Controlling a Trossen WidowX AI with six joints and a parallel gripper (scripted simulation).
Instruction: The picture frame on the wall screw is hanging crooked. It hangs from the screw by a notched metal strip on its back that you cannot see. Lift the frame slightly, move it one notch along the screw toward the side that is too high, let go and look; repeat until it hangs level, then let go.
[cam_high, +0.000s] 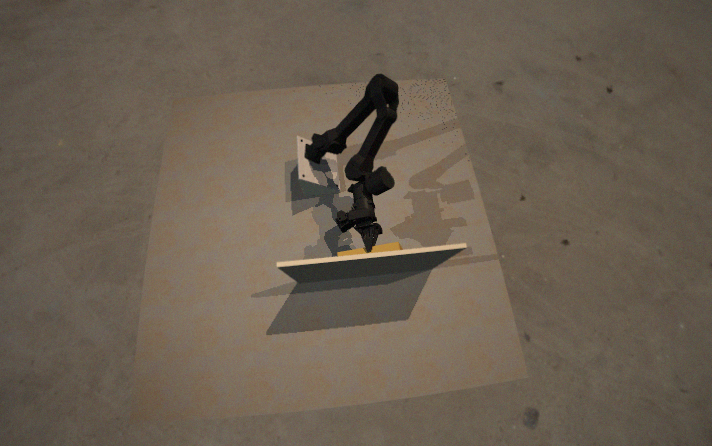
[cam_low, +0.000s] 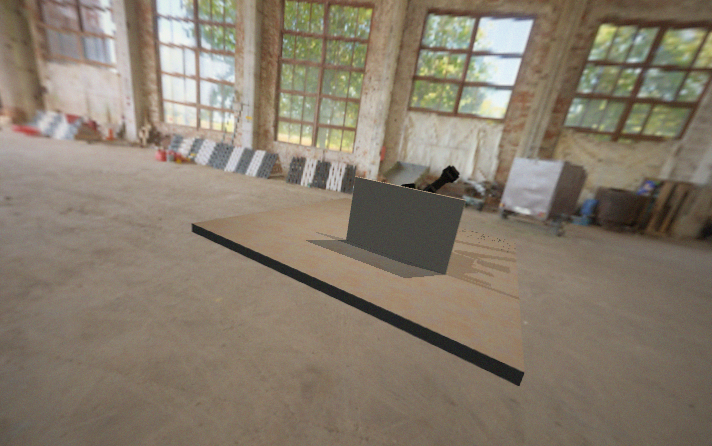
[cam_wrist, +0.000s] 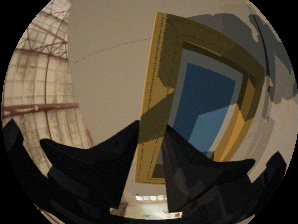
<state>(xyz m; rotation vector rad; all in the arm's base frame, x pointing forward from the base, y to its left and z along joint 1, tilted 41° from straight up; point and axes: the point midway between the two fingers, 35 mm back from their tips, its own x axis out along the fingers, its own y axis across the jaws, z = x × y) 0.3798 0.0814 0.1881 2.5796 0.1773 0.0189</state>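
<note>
Now: gripper tip 10 mm to the right of the picture frame and 50 mm above it. Round my gripper tip: wall panel: 20 mm ahead, 70 mm below.
</note>
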